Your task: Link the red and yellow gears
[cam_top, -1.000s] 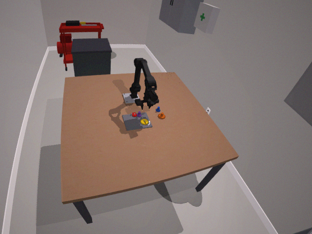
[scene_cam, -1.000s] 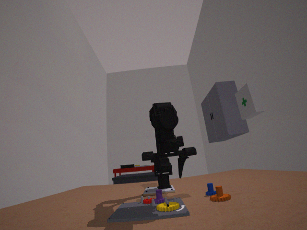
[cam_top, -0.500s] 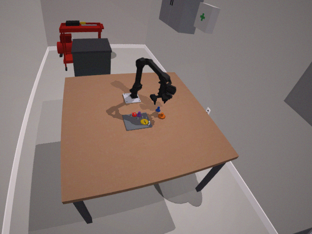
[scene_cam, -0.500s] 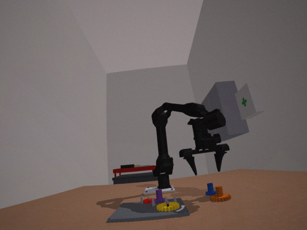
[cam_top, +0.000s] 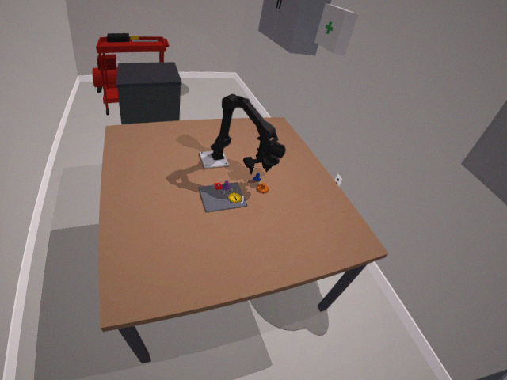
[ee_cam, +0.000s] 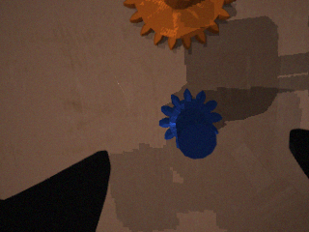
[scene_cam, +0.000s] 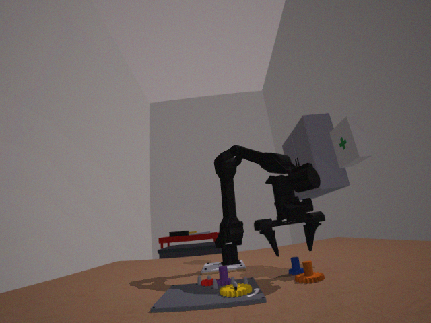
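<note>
My gripper tip is 3 cm above the blue gear. Also, from my gripper tip: white arrow (15 cm to the right, 12 cm ahead, 4 cm below); orange gear (8 cm ahead, 3 cm below, 1 cm to the right); purple gear (20 cm to the right, 3 cm below, 2 cm ahead).
</note>
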